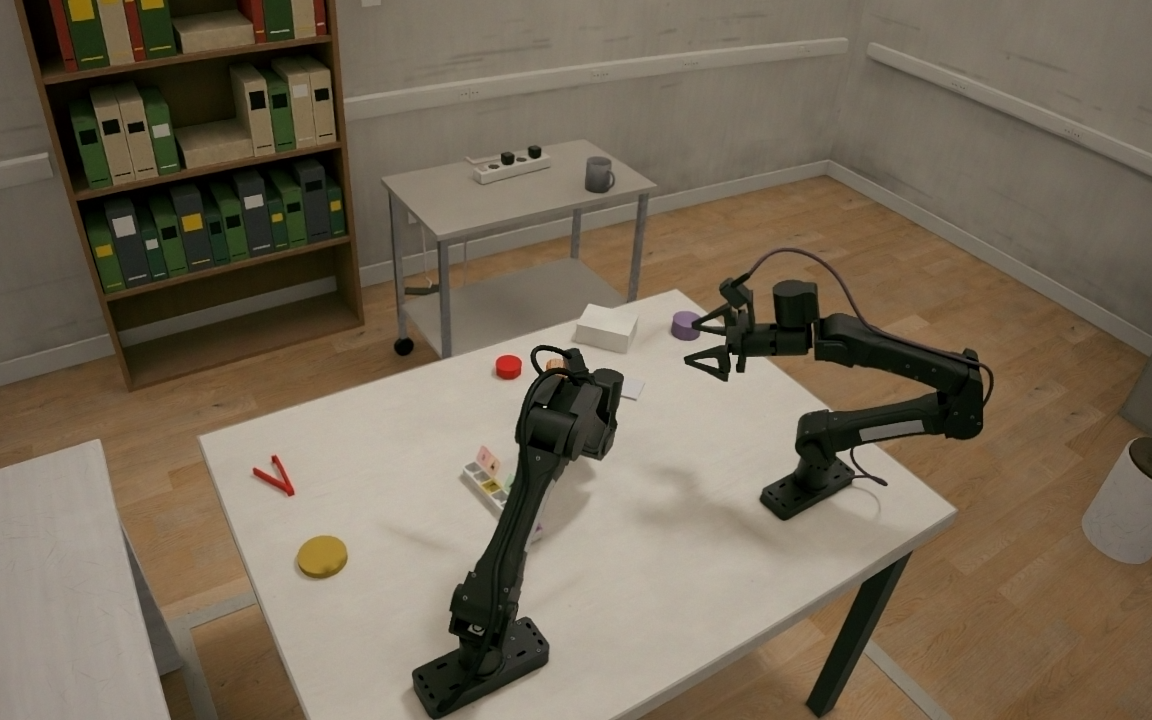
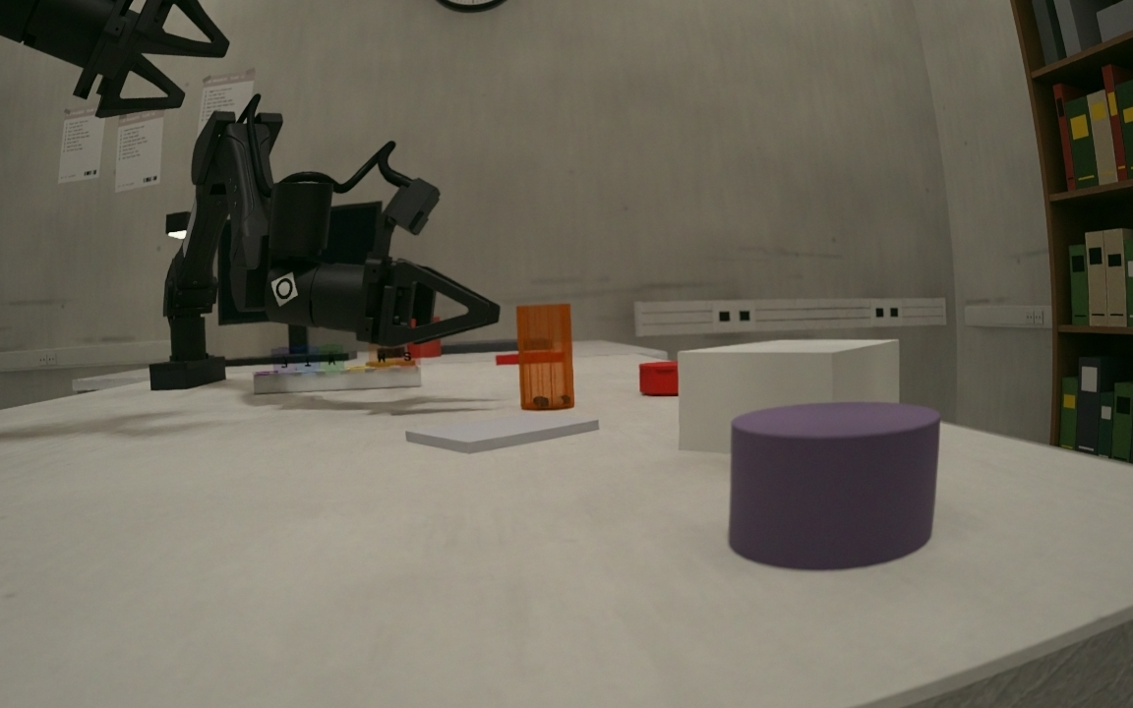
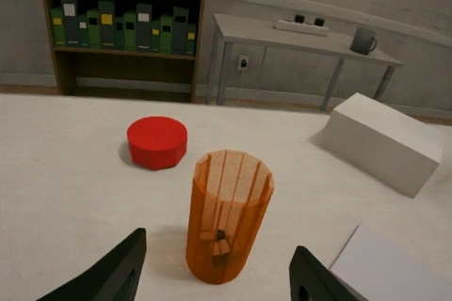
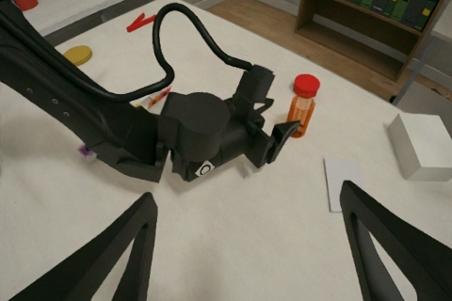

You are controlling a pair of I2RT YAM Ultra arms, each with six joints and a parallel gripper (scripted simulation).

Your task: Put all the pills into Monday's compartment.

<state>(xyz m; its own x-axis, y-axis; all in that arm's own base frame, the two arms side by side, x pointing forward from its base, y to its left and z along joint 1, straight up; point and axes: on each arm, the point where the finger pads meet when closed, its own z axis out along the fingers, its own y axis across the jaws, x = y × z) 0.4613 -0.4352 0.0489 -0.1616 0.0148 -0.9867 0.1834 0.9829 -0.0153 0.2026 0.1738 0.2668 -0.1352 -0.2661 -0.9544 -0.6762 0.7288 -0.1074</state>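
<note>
Now: left hand 60 mm above the orange pill bottle, 50 mm short of it and 10 mm to the left of it. Also, from my left hand: white box 240 mm to the right, 160 mm ahead, 50 mm below; then flat white card 150 mm to the right, 70 mm below; then red cap 160 mm ahead, 60 mm below, 30 mm to the left.
</note>
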